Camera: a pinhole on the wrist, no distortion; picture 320 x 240 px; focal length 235.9 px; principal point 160.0 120.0 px. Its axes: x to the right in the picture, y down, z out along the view. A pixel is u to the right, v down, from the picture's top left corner.
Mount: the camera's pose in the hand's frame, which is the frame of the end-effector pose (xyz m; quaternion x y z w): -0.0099 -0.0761 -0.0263 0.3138 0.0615 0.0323 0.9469
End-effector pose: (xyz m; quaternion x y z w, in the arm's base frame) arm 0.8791 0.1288 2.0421 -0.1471 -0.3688 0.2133 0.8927
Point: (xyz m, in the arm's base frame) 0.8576 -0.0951 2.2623
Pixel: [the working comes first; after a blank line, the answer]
In the camera's frame: -0.0190 -0.0630 0.2575

142.6 62.3
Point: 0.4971 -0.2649 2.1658
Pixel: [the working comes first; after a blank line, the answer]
In the camera's frame: -0.4034 0.0440 0.3518

outside the picture
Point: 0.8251 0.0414 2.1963
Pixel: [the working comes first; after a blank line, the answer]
In the camera's frame: 0.0039 0.0564 0.1612

165.6 202.5
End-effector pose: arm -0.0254 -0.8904 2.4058 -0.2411 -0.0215 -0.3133 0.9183
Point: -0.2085 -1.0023 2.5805
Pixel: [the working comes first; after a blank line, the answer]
In the camera's frame: -0.0689 -0.0805 0.1893

74.1 19.7
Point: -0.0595 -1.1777 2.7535
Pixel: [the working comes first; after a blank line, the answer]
In the camera's frame: 0.1610 -0.1189 0.3583

266.0 41.7
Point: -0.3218 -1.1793 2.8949
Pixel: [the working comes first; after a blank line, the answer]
In the camera's frame: -0.0506 -0.2306 0.5359

137.7 18.5
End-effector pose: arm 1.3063 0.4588 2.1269 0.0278 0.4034 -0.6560 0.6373
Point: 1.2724 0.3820 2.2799
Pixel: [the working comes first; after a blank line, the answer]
In the camera's frame: -0.0244 0.0624 0.1468

120.7 220.2
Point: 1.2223 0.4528 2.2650
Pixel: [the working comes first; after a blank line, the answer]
In the camera's frame: -0.0596 -0.0017 0.0978

16.2 115.9
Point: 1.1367 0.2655 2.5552
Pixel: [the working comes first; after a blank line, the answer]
In the camera's frame: -0.1004 -0.0406 0.4491

107.3 98.7
